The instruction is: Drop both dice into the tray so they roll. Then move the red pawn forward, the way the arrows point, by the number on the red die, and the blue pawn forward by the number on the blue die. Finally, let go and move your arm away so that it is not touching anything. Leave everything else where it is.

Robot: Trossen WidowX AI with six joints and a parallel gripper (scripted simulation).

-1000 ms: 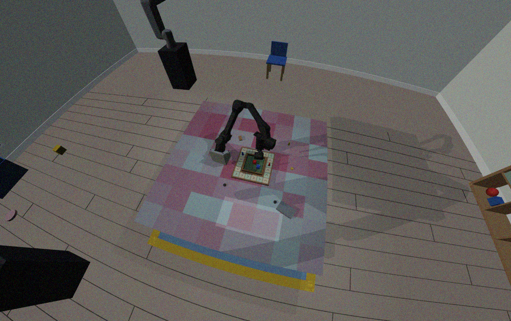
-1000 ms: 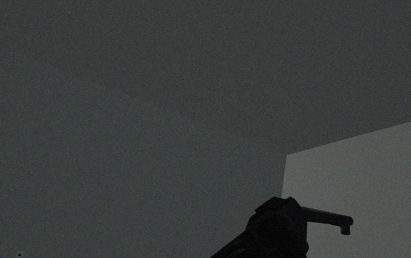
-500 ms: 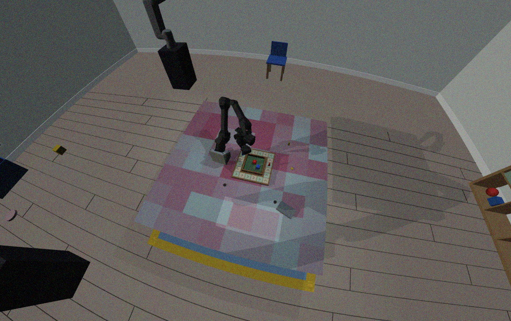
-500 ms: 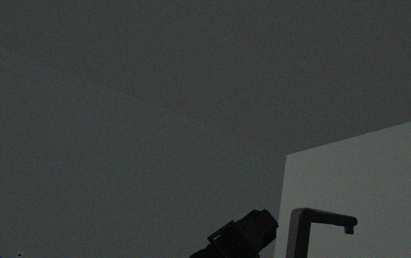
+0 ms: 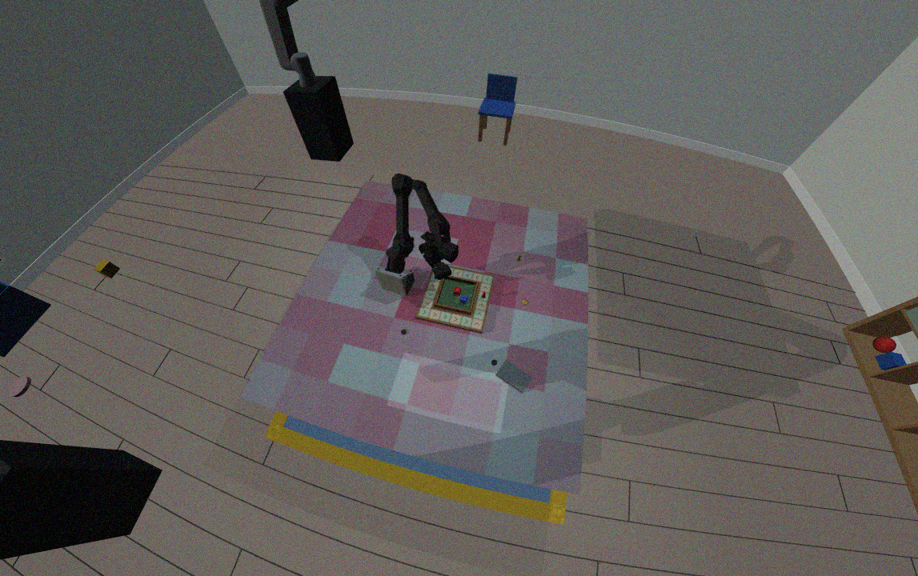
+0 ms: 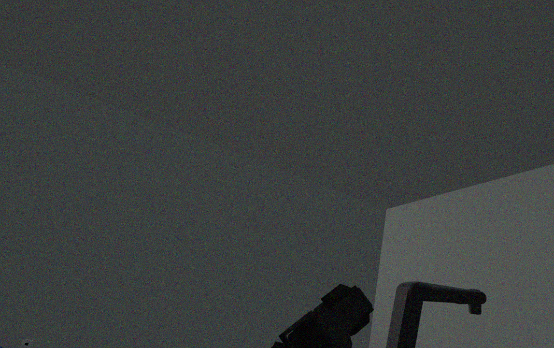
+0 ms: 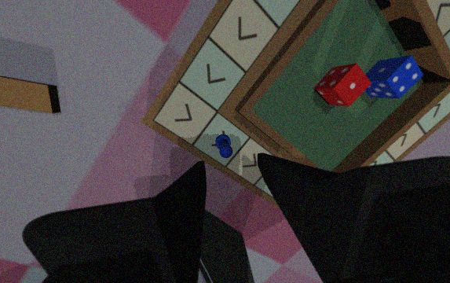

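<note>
The blue pawn lies 40 mm below my gripper tip. Round my gripper tip: tan block: 70 mm behind, 170 mm to the left, 60 mm below; then blue die: 140 mm ahead, 90 mm to the right, 40 mm below; then green tray: 110 mm ahead, 70 mm to the right, 60 mm below.
</note>
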